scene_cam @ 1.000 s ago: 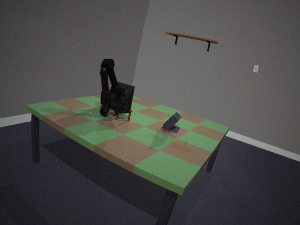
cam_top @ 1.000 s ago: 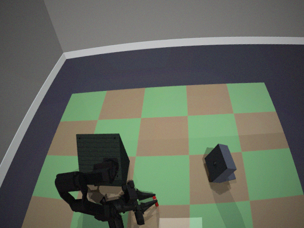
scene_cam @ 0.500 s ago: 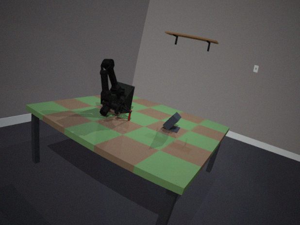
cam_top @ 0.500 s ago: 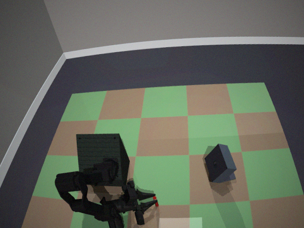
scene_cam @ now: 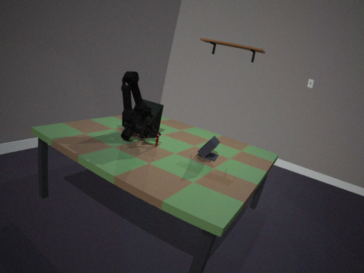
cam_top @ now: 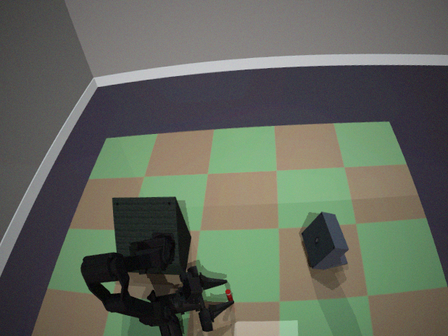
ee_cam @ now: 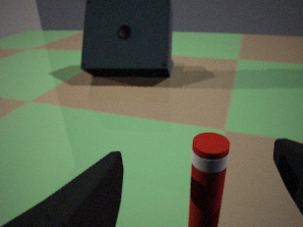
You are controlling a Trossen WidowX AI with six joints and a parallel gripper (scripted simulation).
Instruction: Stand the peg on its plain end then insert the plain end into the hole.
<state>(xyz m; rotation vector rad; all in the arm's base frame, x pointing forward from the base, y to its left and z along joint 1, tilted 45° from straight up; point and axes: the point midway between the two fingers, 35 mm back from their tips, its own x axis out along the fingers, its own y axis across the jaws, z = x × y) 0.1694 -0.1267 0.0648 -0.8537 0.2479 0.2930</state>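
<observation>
The red peg is 10 mm behind my gripper tip, 10 mm to the right of it and 10 mm below it. From my gripper tip the other things lie so: dark sloped panel (270 mm ahead, 160 mm to the left, 10 mm below).
</observation>
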